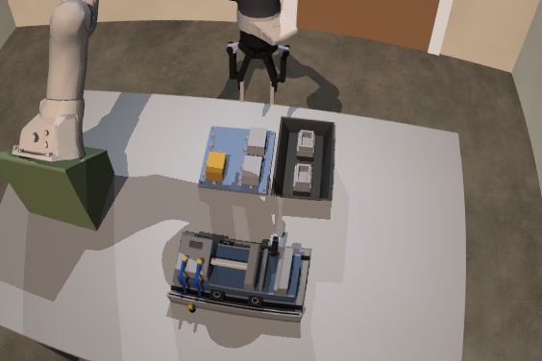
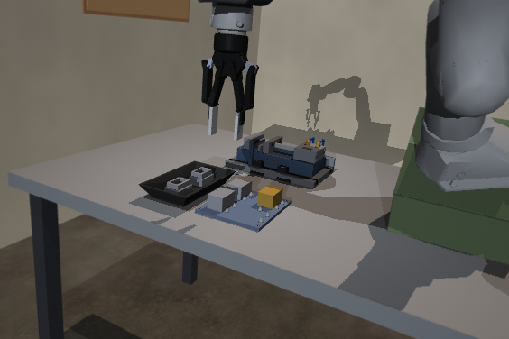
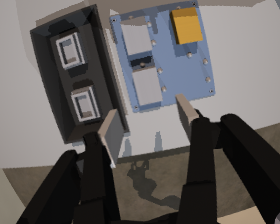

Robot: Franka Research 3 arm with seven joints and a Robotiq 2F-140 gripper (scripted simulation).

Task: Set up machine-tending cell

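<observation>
The aluminium blank is 190 mm below my hand, 90 mm to the right of it and 10 mm behind it. Round my hand: brass blank 190 mm below, 100 mm behind, 80 mm to the right; then blue vise 370 mm to the right, 170 mm below, 30 mm behind.
</observation>
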